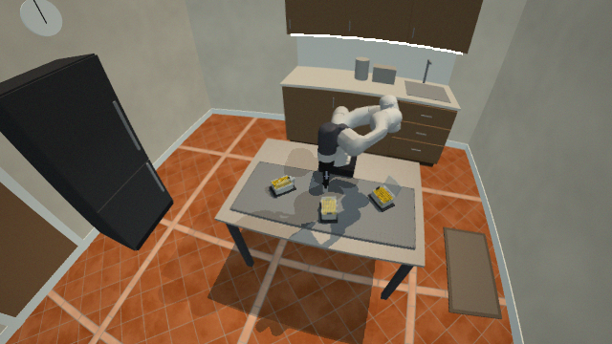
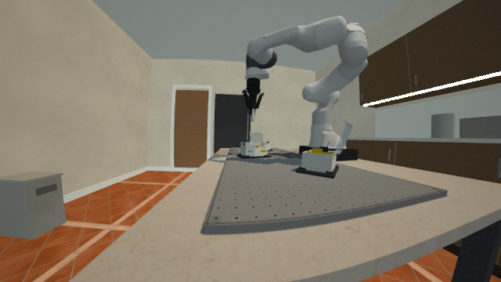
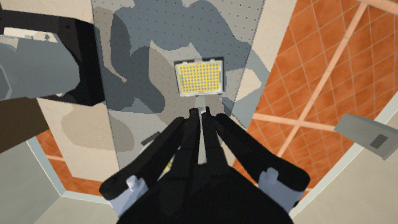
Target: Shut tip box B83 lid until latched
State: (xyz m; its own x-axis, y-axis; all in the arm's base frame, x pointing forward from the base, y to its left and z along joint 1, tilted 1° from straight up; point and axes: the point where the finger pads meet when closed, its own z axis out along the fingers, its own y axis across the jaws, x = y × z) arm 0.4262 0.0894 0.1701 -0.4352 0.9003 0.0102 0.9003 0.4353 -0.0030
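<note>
My hand is 1 cm past the clear lid, 2 cm to the right of it and 16 cm above it.
</note>
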